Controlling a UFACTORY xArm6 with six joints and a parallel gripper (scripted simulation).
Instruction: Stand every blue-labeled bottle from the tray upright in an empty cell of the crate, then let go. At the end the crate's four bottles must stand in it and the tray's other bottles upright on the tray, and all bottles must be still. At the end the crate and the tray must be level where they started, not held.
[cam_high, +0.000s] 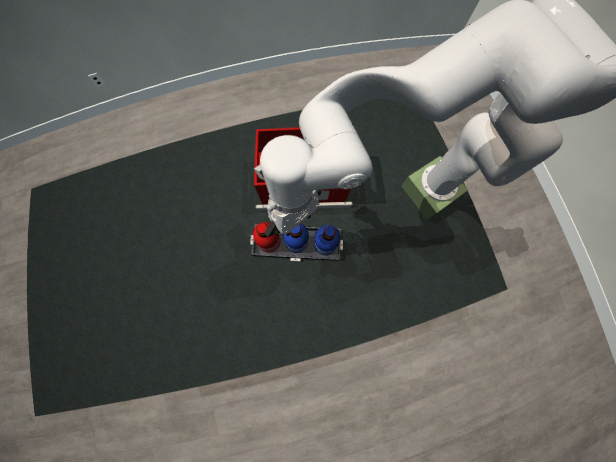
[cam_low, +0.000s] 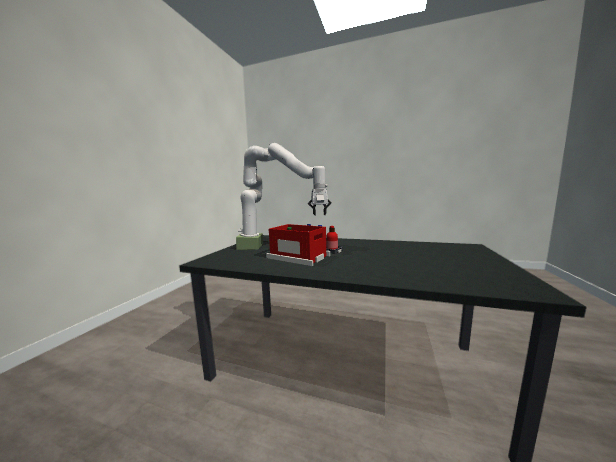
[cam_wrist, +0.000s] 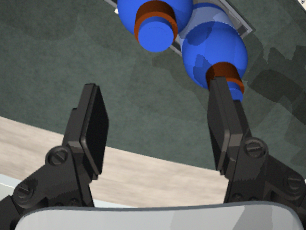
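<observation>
Right now my hand is 160 mm above the red-labeled bottle, 80 mm short of it and 40 mm to the left of it. The rest, counted from my hand: crate (200 mm to the right, 160 mm below, 100 mm behind); grey tray (230 mm below).
</observation>
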